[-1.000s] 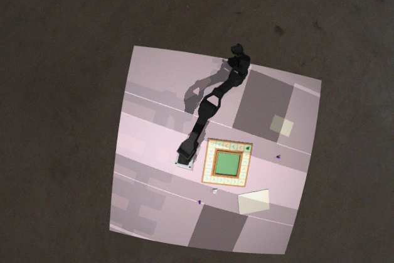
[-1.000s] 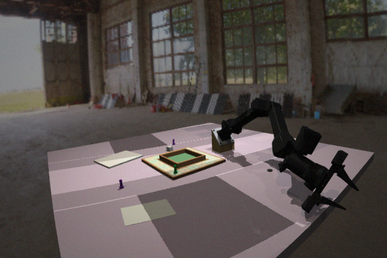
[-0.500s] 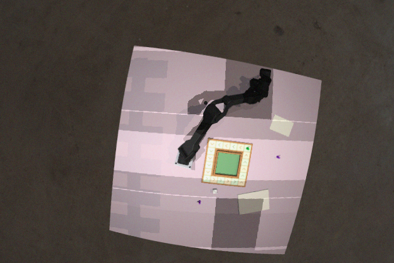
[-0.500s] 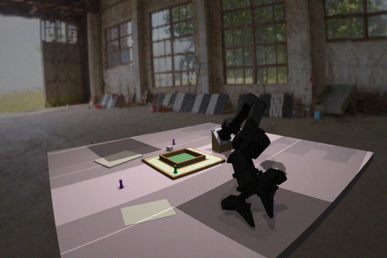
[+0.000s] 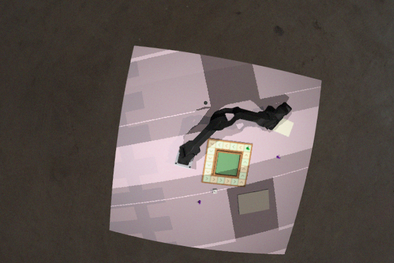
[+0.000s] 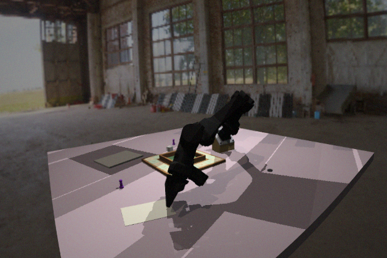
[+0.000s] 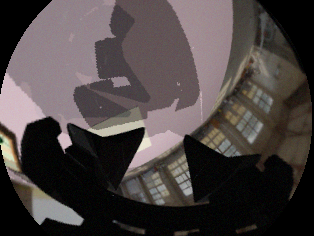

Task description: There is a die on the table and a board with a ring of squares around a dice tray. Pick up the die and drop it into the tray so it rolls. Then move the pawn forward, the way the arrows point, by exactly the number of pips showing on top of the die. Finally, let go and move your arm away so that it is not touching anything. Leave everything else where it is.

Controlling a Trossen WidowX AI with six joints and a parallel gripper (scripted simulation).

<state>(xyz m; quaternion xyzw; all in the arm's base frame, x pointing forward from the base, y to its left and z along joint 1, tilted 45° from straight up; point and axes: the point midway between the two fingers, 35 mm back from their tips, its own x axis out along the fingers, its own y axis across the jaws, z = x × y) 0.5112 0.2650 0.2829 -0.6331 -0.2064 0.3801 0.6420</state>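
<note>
Now: the white die 58 cm to the right of my gripper tip, 29 cm behind it and 3 cm below it. From my gripper tip the other things lie so: pale yellow sheet (7 cm to the right, 4 cm below, 4 cm ahead); green pawn (26 cm to the right, 16 cm behind, 2 cm below); green dice tray (38 cm to the right, 26 cm behind, 4 cm below).
</note>
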